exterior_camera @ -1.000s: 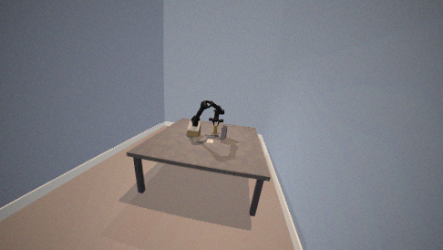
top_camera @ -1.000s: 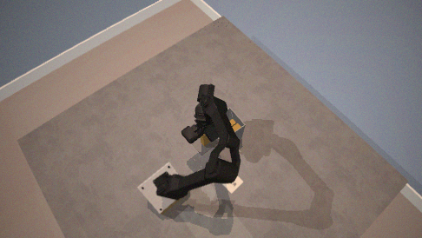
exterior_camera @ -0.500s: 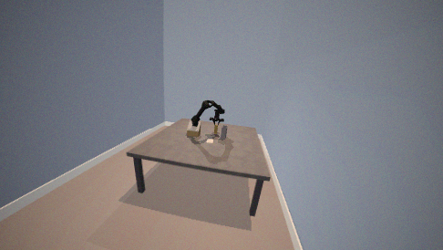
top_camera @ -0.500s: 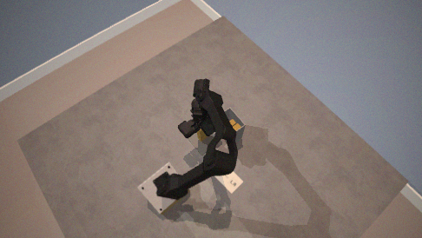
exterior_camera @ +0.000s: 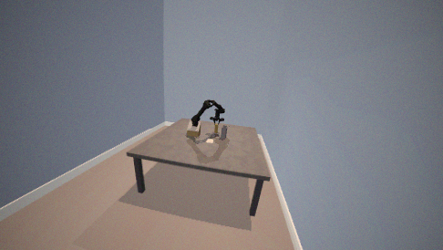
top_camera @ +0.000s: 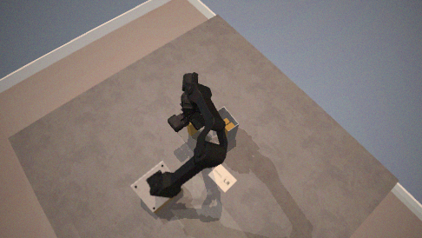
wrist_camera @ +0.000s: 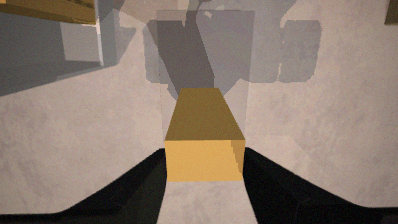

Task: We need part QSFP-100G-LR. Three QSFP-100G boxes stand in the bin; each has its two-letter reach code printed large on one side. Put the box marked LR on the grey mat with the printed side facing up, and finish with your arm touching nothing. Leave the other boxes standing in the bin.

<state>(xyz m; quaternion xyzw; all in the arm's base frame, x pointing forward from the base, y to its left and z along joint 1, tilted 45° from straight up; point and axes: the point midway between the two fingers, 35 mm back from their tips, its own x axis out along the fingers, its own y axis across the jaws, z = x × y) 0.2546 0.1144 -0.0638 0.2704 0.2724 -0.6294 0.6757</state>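
Now: gripper tip 1 cm to the left of the grey mat and 13 cm above it.
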